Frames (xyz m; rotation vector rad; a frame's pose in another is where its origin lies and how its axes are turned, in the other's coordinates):
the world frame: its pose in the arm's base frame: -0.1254 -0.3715 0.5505 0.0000 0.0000 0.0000
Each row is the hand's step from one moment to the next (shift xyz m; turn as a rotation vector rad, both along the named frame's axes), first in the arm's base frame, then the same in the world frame.
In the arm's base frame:
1: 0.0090 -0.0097 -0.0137 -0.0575 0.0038 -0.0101
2: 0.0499 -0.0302 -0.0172 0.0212 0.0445 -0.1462
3: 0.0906 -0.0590 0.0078 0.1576 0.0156 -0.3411
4: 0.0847 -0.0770 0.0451 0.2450 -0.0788 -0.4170
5: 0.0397 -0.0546 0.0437 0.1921 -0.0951 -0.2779
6: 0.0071 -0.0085 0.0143 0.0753 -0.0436 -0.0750
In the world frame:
1: 0.0090 -0.0097 -0.0137 -0.0575 0.0038 -0.0101
2: 0.0499 -0.0302 -0.0172 0.0212 0.0445 -0.1462
3: 0.0906 -0.0590 0.0078 0.1576 0.0156 -0.3411
4: 0.0847 -0.0770 0.0451 0.2450 -0.0788 -0.4170
5: 0.0397 -0.0546 0.0437 0.1921 -0.0951 -0.2779
6: 0.0071 -0.0085 0.0143 0.0753 -0.0436 -0.0750

